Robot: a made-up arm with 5 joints.
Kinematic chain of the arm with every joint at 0, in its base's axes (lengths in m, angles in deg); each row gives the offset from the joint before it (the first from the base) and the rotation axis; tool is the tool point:
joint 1: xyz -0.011 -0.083 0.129 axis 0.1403 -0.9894 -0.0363
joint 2: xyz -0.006 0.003 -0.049 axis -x
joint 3: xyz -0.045 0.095 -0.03 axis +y
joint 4: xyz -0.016 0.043 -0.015 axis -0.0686 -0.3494 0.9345
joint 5: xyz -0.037 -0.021 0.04 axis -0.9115 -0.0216 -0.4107
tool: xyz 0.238 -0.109 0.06
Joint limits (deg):
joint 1: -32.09..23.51
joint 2: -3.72..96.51
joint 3: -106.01..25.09
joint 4: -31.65..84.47
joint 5: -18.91..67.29
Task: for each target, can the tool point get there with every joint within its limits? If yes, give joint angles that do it. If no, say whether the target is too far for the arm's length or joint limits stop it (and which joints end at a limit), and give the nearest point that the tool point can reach.
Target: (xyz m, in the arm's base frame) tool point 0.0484 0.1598 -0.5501
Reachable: no: too far | nearest point -0.0043 0.0427 -0.2486 | short by 0.328 m
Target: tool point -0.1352 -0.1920 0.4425
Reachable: no: joint limits stop it (at a limit: joint 1, joint 2, joint 5) | nearest point -0.1199 -0.1004 0.3009 | short by 0.169 m
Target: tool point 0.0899 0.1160 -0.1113
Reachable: yes | joints 12.78 86.88 -12.87 64.92 8.56
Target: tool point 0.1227 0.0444 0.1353
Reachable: yes | joints -3.26 23.08 -11.10 20.12 -8.16
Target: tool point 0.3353 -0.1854 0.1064
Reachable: no: joint limits stop it (at a limit: joint 1, joint 2, joint 3, joint 5) | nearest point 0.2132 -0.1313 0.0536 | short by 0.144 m
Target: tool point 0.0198 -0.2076 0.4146
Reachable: no: joint limits stop it (at a limit: joint 1, joint 2, joint 5) | nearest point -0.0268 -0.1101 0.2835 | short by 0.170 m
